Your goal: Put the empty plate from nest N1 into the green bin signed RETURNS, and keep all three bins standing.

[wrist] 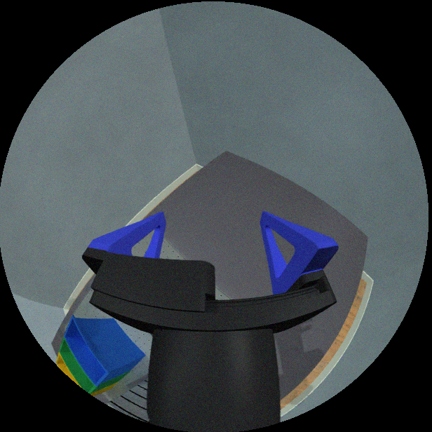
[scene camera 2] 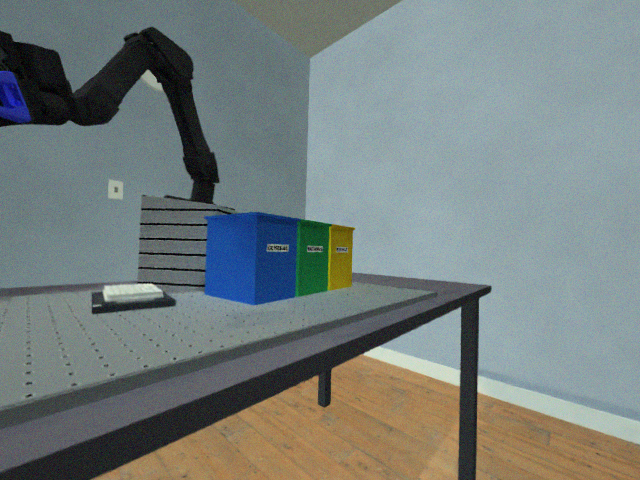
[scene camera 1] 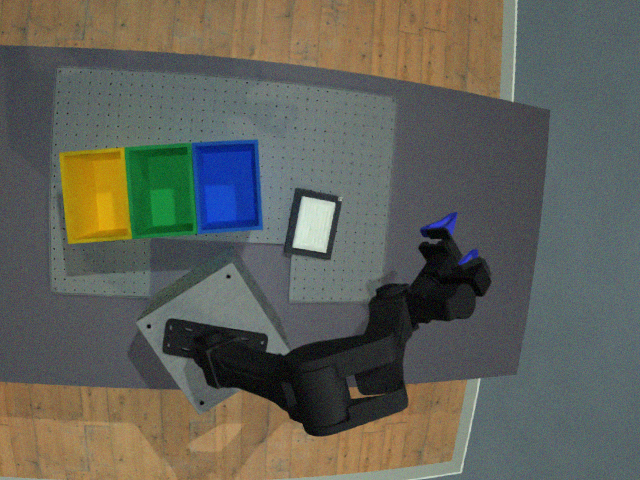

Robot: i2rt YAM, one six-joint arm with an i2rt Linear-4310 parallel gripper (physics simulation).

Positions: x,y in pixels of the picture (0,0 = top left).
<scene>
A blue bin shows in the wrist view, in scene camera 2 and in scene camera 1 (226,173). A white well plate shows in scene camera 2 and in scene camera 1; in the wrist view it is hidden by my gripper. One and the same spot on the white well plate: (scene camera 2: 134,292) is (scene camera 1: 319,203). The same spot on the blue bin: (wrist: 100,346) is (scene camera 2: 225,233).
</scene>
